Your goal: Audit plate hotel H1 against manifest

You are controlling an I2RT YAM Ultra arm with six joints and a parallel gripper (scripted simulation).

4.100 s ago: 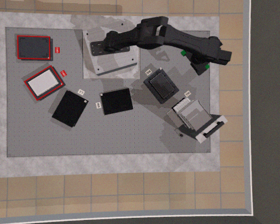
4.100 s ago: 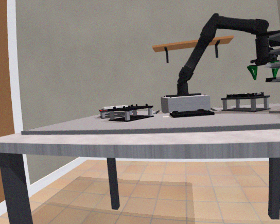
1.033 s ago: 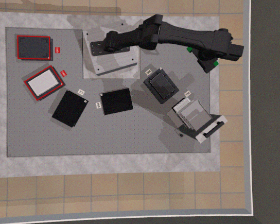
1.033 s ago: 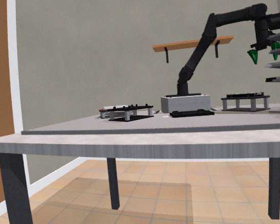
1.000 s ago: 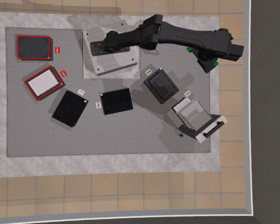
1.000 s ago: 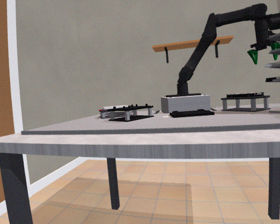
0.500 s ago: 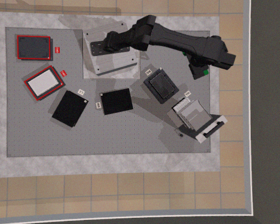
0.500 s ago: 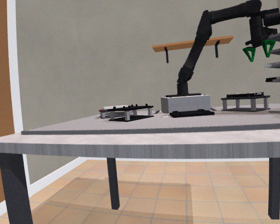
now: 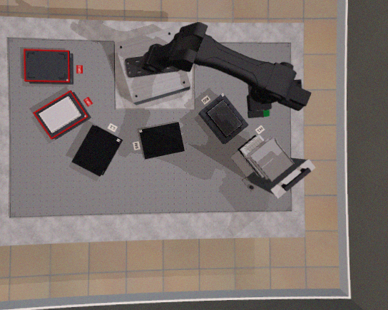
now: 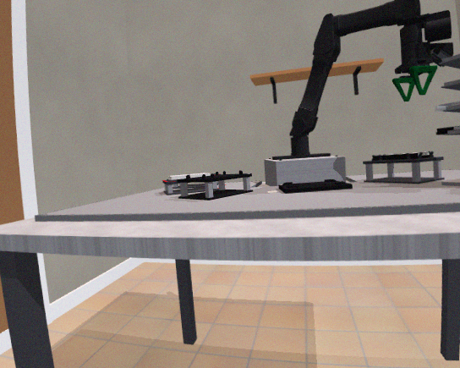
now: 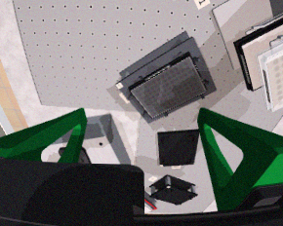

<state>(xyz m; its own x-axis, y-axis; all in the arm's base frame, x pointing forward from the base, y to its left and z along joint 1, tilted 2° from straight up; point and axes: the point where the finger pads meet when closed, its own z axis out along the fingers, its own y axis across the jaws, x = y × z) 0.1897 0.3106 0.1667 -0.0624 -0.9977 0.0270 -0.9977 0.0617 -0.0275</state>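
My hand is 18 cm above the regrip nest RG, 7 cm to the left of it and 4 cm short of it. Round my hand: recovery nest N6 (33 cm to the right, 23 cm below, 9 cm ahead); then H1 tag (24 cm below, 11 cm ahead, 8 cm to the left); then landing nest L1 (58 cm to the right, 19 cm below, 9 cm ahead).
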